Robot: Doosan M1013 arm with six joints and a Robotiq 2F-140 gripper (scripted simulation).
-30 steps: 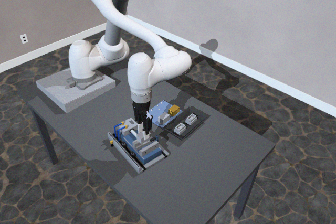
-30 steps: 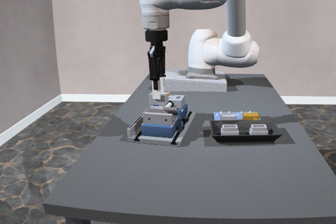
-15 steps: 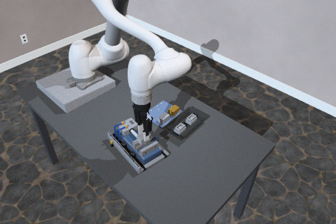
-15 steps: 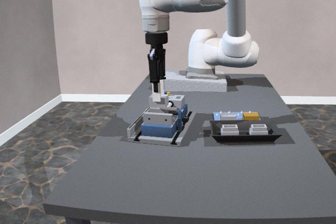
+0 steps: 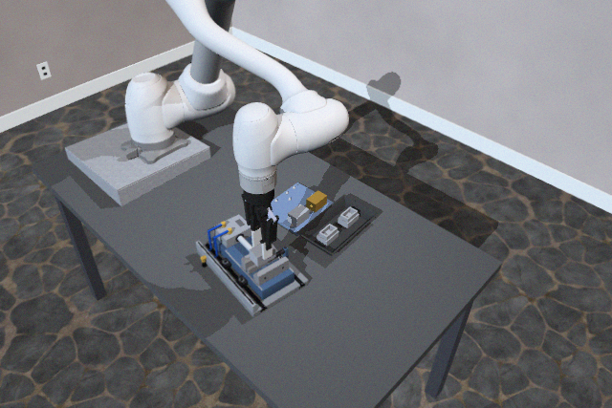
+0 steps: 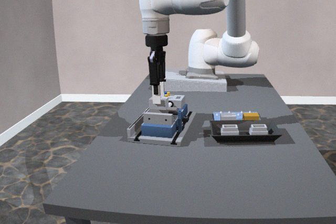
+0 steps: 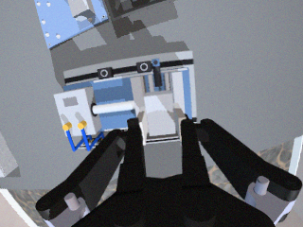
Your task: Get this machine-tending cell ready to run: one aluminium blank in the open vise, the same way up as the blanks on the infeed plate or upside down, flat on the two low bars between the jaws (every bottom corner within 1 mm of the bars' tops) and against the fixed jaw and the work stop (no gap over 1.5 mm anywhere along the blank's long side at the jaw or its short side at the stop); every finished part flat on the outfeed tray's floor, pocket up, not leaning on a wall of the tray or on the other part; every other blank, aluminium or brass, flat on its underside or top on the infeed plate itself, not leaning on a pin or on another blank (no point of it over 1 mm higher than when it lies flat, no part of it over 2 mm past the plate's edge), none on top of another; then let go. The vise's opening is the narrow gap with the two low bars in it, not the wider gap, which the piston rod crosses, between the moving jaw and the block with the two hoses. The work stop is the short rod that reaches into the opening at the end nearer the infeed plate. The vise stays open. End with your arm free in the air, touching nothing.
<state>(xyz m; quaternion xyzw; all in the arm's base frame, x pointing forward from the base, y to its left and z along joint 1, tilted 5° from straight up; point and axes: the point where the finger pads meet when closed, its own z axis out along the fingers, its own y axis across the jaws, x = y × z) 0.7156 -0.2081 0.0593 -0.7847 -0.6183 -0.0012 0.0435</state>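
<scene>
Now: hand 40 mm above the aluminium blank. The rest, counted from my hand: brass blank: 80 mm behind, 350 mm to the left, 140 mm below; blue infeed plate: 120 mm behind, 310 mm to the left, 160 mm below.
</scene>
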